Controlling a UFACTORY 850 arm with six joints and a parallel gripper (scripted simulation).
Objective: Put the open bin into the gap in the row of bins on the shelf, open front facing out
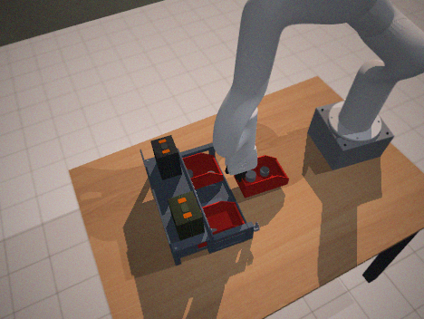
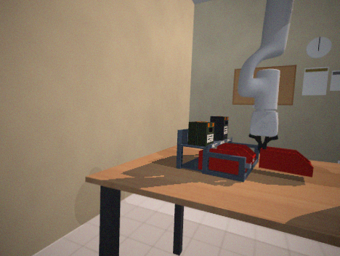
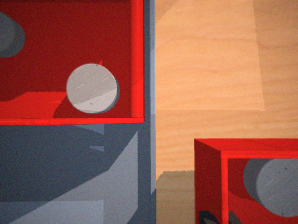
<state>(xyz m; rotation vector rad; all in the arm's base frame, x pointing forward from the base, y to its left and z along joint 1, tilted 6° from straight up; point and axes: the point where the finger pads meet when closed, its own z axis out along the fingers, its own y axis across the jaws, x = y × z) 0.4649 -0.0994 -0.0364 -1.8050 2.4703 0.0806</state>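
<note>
Right now my hand is 150 mm short of the blue-grey shelf, 50 mm to the left of it and 30 mm above it. Also, from my hand: grey disc 50 mm ahead, 110 mm to the right, 80 mm below.
</note>
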